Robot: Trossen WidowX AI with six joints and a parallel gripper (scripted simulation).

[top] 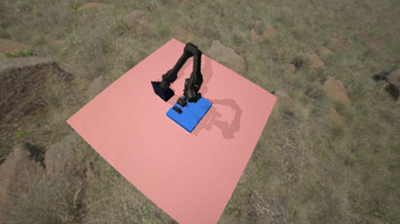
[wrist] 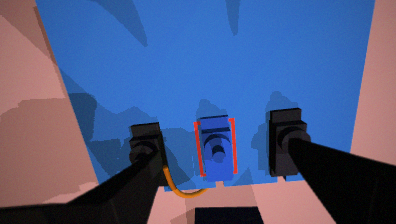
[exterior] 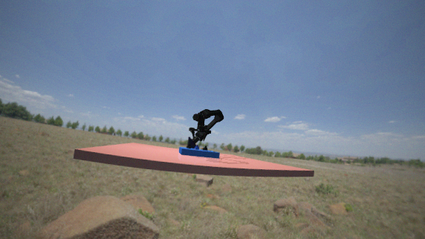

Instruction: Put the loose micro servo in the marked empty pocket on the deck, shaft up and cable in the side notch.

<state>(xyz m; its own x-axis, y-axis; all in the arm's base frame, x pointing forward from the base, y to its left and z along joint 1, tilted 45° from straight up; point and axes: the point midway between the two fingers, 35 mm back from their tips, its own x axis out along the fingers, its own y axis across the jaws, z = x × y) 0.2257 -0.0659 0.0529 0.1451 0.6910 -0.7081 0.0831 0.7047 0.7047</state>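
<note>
Right now the blue deck is 100 mm below my gripper tip and 70 mm ahead of it.
</note>
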